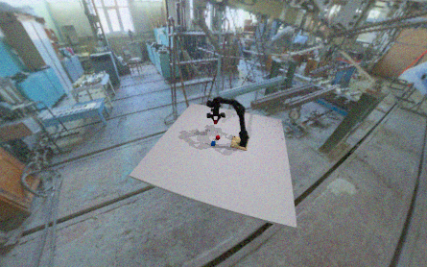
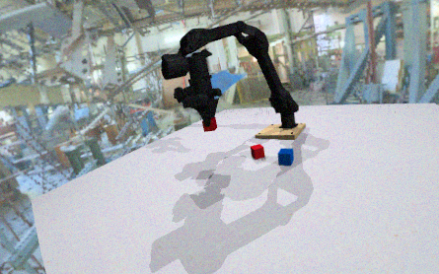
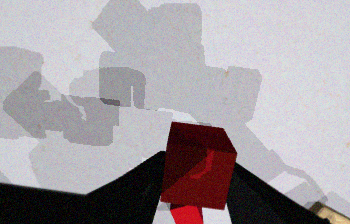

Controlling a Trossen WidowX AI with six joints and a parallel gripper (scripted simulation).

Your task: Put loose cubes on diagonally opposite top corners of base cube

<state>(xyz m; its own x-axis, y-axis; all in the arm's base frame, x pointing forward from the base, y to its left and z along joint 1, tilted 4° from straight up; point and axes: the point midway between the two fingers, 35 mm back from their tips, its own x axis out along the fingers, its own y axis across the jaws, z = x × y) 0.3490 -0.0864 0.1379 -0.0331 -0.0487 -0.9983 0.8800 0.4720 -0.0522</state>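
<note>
Right now my gripper tip is 60 mm past the blue base cube, 210 mm to the right of it and 110 mm above it.
</note>
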